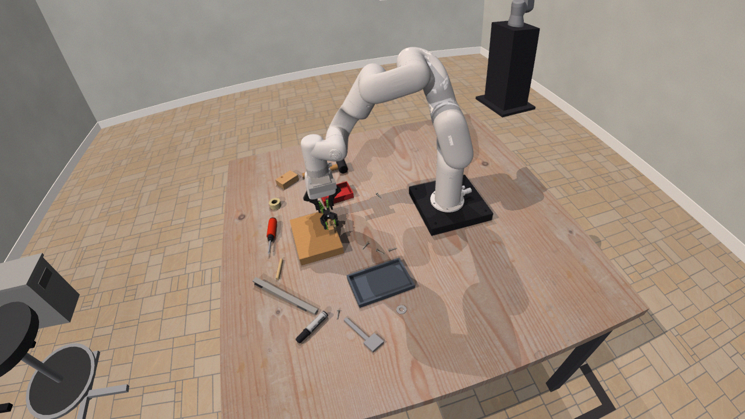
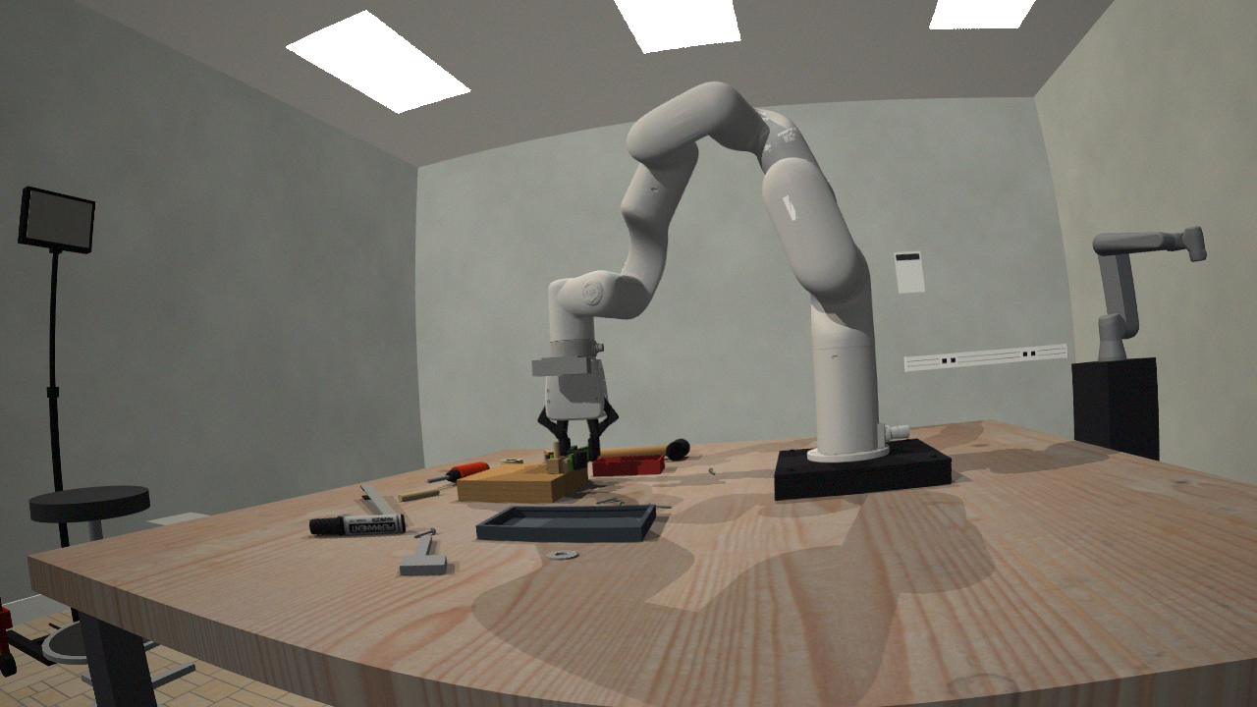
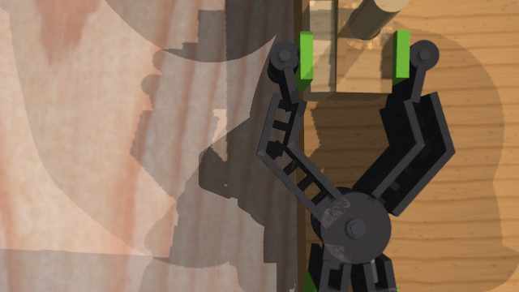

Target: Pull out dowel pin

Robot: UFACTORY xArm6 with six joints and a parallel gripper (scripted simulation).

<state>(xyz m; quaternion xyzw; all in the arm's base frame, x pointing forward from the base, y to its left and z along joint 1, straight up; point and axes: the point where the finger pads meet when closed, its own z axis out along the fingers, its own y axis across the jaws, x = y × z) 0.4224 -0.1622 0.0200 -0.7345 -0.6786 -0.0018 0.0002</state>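
The dowel pin is 11 cm to the left of my hand and 1 cm ahead of it. From my hand the other things lie so: small wooden block 11 cm to the left, 1 cm below, 1 cm ahead; red tray 9 cm to the right, 7 cm behind, 5 cm below; orange bench board 10 cm to the left, 7 cm ahead, 3 cm below.
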